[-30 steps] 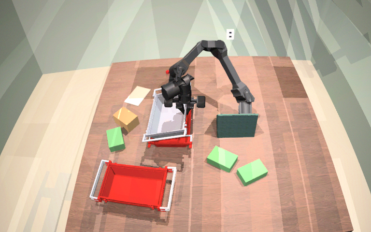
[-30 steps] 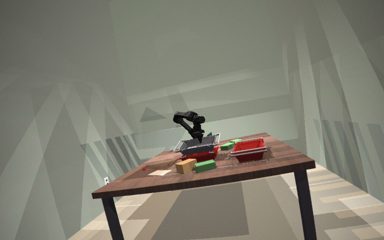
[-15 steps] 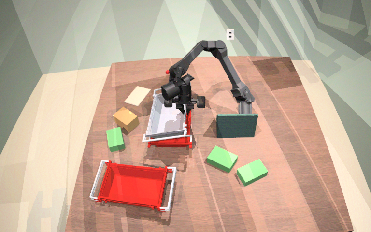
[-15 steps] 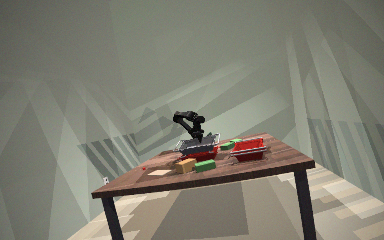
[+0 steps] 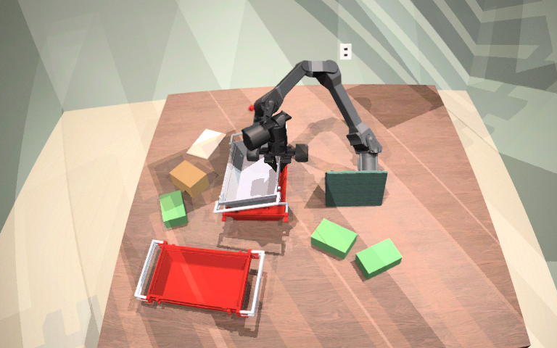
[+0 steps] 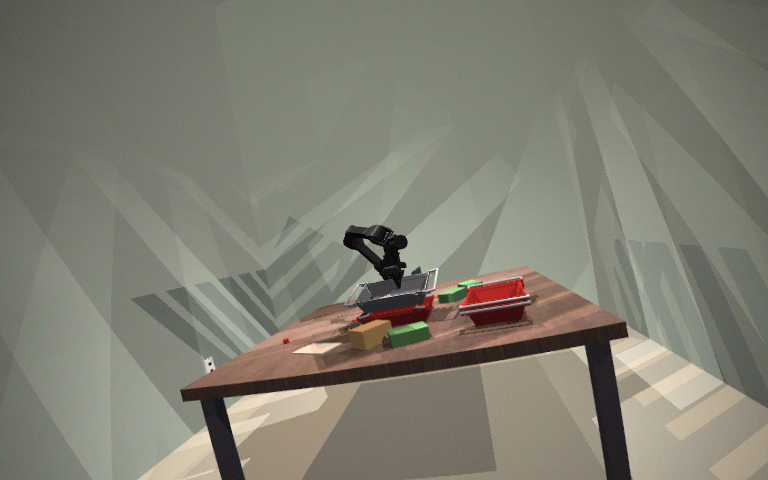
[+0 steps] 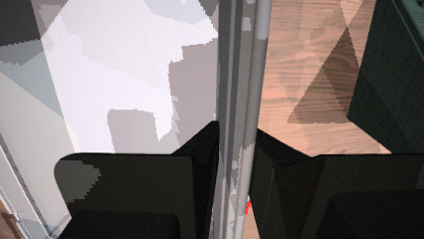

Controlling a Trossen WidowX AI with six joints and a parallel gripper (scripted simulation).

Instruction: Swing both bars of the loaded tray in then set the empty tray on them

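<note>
Right now the grey tray is 80 mm ahead of my gripper tip and 10 mm above it. The rest, counted from my gripper tip: white sheet 330 mm ahead, 250 mm to the right, 120 mm below; red cube 180 mm ahead, 470 mm to the right, 110 mm below; tan box 330 mm ahead, 30 mm to the right, 90 mm below.
</note>
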